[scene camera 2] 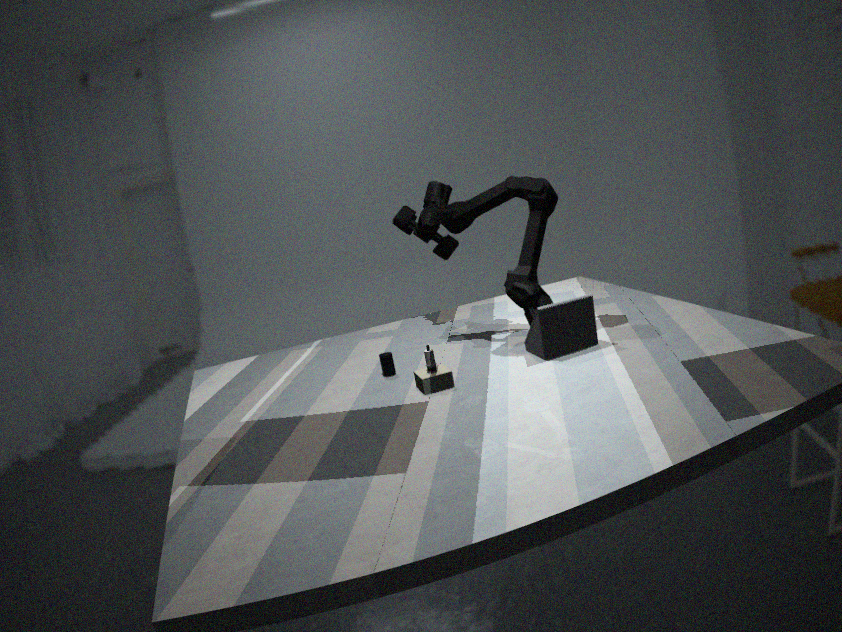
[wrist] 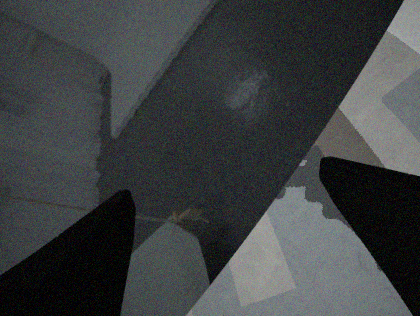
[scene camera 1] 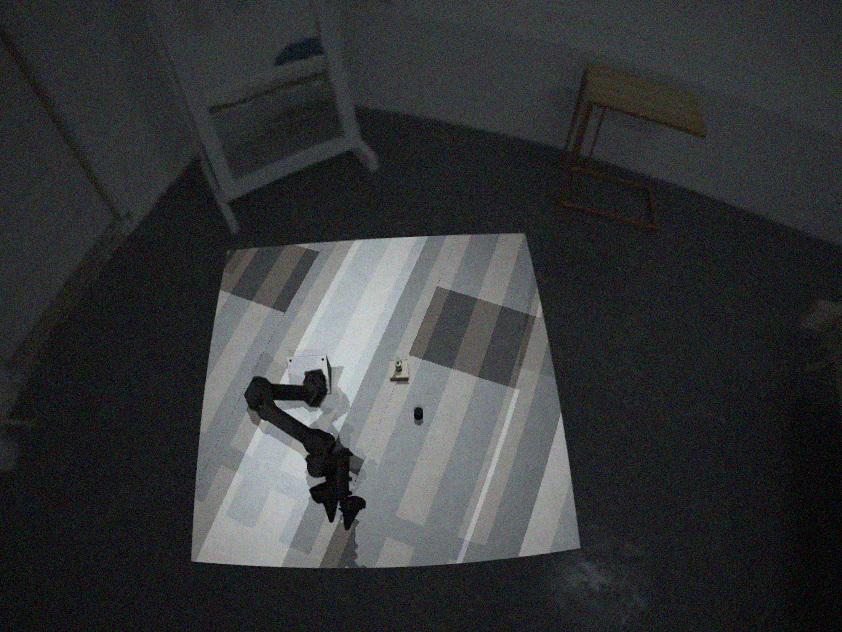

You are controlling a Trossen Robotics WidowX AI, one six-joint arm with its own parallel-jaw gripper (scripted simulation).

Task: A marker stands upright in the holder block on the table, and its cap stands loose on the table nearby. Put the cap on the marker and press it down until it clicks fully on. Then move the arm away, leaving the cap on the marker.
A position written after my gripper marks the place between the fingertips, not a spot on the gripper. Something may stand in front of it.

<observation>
My gripper (scene camera 1: 339, 526) is open, holding nothing.
My gripper shows as well in scene camera 2 (scene camera 2: 422, 242) and in the wrist view (wrist: 229, 183).
</observation>
